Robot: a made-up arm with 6 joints. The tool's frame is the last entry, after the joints. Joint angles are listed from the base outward. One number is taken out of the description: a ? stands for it. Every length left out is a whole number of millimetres.
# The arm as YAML. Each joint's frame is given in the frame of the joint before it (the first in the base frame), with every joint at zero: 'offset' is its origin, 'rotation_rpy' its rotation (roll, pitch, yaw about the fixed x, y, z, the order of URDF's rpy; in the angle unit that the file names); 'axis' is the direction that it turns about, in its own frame. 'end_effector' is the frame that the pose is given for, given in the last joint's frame.
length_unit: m
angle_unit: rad
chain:
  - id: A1
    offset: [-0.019, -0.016, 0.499]
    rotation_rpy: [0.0, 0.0, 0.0]
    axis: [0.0, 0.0, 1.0]
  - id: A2
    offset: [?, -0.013, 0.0]
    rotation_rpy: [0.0, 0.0, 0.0]
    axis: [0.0, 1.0, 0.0]
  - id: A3
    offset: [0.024, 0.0, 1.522]
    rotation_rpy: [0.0, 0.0, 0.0]
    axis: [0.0, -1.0, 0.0]
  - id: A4
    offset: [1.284, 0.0, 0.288]
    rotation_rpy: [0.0, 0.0, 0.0]
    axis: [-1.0, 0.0, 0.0]
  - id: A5
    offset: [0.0, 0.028, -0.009]
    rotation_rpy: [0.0, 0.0, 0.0]
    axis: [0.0, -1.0, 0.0]
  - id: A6
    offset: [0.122, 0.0, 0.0]
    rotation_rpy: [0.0, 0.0, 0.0]
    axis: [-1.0, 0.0, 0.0]
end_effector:
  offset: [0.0, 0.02, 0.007]
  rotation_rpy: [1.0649, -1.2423, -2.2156]
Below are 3 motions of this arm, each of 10 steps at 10 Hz.
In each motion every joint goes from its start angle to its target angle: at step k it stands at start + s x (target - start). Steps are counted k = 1, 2, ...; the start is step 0. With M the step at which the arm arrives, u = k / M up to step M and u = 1 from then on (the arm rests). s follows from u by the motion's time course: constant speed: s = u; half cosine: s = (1 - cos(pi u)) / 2; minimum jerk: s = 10 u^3 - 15 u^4 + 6 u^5.
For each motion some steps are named. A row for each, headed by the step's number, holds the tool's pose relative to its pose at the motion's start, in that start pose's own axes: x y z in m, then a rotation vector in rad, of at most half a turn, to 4 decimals.
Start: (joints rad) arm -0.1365 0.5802 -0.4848 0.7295 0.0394 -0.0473
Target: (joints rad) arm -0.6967 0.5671 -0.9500 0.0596 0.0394 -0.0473
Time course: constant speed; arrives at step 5
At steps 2, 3, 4, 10:
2: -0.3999 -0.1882 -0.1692 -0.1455 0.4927 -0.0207
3: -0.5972 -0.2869 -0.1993 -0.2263 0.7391 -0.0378
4: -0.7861 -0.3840 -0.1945 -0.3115 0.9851 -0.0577
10: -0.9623 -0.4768 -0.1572 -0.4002 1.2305 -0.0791

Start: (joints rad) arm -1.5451 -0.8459 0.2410 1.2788 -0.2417 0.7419
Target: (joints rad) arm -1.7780 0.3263 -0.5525 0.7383 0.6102 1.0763
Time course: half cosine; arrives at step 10
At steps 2, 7, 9, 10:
2: 0.0725 0.3169 0.1664 0.1551 -0.0445 -0.0824
7: 0.2051 1.2407 2.1867 1.1187 0.1682 -0.5177
9: 0.1699 1.0670 2.6733 1.3063 0.3349 -0.5280
10: 0.1649 1.0337 2.7310 1.3296 0.3587 -0.5250

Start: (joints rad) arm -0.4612 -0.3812 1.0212 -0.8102 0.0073 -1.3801
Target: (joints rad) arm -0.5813 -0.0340 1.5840 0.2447 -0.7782 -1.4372
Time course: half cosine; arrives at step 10
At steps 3, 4, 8, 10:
3: 0.0165 0.0157 -0.0671 -0.0777 -0.2276 0.1067
4: 0.0373 0.0230 -0.1094 -0.1227 -0.3917 0.1543
8: 0.1819 0.0321 -0.2305 -0.2150 -1.0846 0.1310
10: 0.2129 0.0301 -0.2410 -0.2131 -1.2008 0.0914

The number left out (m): 0.184
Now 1 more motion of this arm.
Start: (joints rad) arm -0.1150 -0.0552 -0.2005 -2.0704 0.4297 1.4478
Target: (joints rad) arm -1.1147 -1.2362 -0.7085 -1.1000 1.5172 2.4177
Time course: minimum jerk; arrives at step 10
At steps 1, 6, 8, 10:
1: 0.0182 -0.0125 -0.0062 -0.0065 -0.0180 -0.0088
6: 0.5276 -1.3516 -0.1557 -1.1342 -1.1868 -0.5743
8: 0.2463 -1.7548 -0.0755 -1.8370 -1.3432 -0.7296
10: 0.1579 -1.8169 -0.0577 -2.0053 -1.3398 -0.7643

